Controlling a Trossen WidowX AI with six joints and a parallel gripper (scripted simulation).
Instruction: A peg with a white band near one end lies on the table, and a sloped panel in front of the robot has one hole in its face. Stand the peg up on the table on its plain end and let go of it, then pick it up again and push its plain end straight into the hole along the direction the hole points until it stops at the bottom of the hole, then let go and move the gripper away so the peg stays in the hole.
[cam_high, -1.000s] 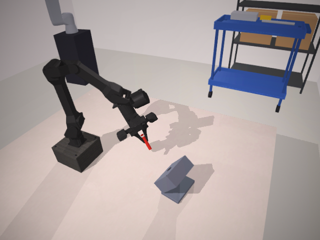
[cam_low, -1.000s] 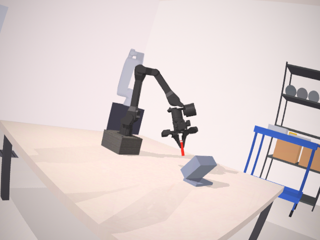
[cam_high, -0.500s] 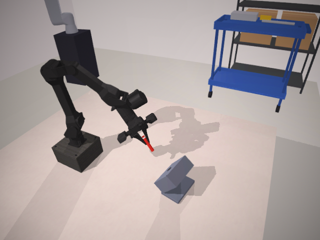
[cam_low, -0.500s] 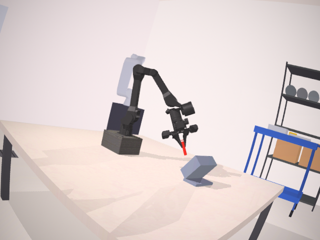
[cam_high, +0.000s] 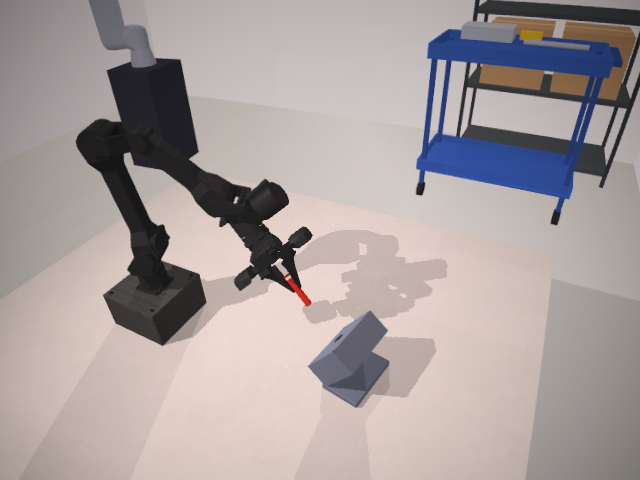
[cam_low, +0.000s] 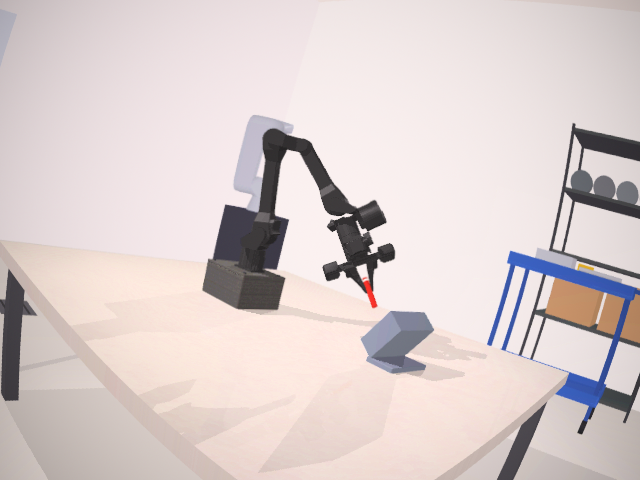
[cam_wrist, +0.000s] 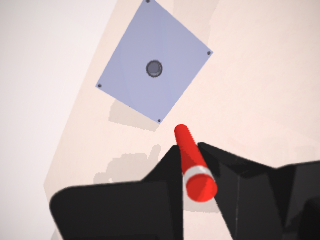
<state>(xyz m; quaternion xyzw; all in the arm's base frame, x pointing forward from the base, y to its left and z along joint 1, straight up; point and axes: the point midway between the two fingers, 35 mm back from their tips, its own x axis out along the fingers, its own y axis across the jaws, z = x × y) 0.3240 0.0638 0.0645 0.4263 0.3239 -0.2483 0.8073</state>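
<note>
The grey sloped panel is 130 mm ahead of my gripper tip, 60 mm to the right of it and 60 mm below it. Round my gripper tip: red peg: 10 mm behind, 10 mm above.
</note>
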